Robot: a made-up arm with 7 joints.
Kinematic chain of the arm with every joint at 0, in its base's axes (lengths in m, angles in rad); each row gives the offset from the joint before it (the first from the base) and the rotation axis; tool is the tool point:
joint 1: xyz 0 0 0.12 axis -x
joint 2: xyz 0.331 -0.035 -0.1 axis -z
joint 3: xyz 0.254 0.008 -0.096 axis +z
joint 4: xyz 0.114 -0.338 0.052 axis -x
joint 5: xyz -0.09 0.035 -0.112 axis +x
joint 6: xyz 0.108 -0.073 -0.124 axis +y
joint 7: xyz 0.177 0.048 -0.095 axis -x
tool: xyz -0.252 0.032 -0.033
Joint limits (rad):
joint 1: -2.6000..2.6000
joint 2: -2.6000..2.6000
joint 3: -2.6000..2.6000
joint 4: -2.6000..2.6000
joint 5: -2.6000..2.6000
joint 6: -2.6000..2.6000
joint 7: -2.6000..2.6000
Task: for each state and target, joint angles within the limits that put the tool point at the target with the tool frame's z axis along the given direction. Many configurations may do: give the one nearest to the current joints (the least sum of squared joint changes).
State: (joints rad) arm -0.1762 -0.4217 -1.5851 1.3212 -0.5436 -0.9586 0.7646
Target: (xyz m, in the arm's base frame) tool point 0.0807 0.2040 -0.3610 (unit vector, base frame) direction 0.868 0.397 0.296
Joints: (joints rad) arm -0.7729 -0.2976 -1.7684 0.4596 -0.0119 -0.8450 1.0034
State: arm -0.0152 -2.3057 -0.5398 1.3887 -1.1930 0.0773 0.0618
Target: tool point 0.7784 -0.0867 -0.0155 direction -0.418 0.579 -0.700
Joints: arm 0.0256 -1.9548 -0.8775 0.9931 -0.9867 0.3602 0.3787
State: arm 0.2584 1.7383 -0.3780 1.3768 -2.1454 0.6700 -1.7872
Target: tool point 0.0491 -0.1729 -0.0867 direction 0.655 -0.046 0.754
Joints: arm -0.4326 1.1057 -0.6071 0.8683 -2.0915 0.5592 -2.3278
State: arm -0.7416 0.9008 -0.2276 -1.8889 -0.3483 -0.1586 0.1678
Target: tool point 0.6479 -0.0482 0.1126 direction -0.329 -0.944 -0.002
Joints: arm -0.2234 0.0275 -0.2691 -2.0540 -0.1922 -0.0518 0.4994
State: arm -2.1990 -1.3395 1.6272 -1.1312 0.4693 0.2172 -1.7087
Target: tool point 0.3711 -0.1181 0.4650 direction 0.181 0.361 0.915
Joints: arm -2.5236 -1.3966 1.1285 -1.0895 0.1407 0.2819 -1.6114
